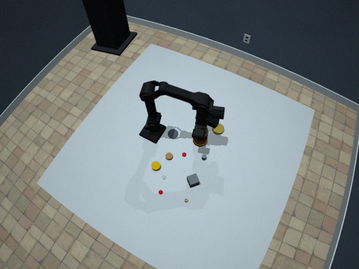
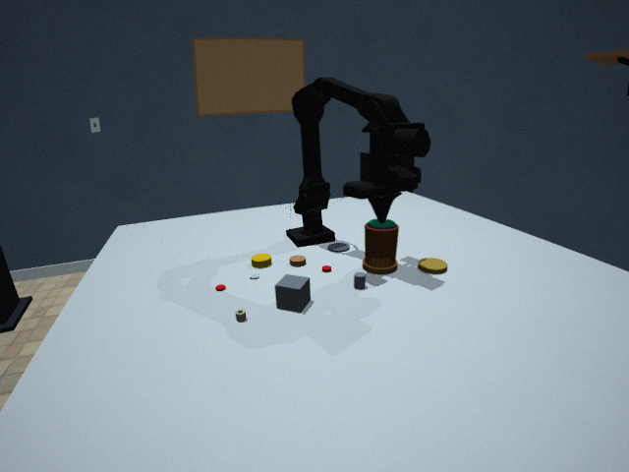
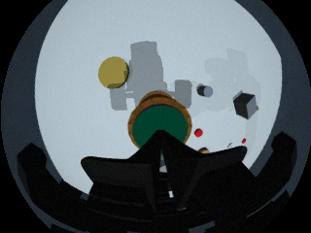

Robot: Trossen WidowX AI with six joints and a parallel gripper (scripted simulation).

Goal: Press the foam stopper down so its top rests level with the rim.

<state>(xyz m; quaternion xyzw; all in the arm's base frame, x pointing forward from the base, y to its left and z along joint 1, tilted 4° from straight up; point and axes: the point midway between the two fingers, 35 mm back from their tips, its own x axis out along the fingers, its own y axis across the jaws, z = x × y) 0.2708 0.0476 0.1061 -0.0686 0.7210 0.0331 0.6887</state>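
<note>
Right now my hand is 50 mm above the green foam stopper. The rest, counted from my hand: small grey cylinder: 130 mm below, 100 mm to the right, 60 mm ahead; red button: 140 mm below, 120 mm to the right, 50 mm behind; olive disc: 140 mm below, 100 mm to the left, 70 mm ahead.
</note>
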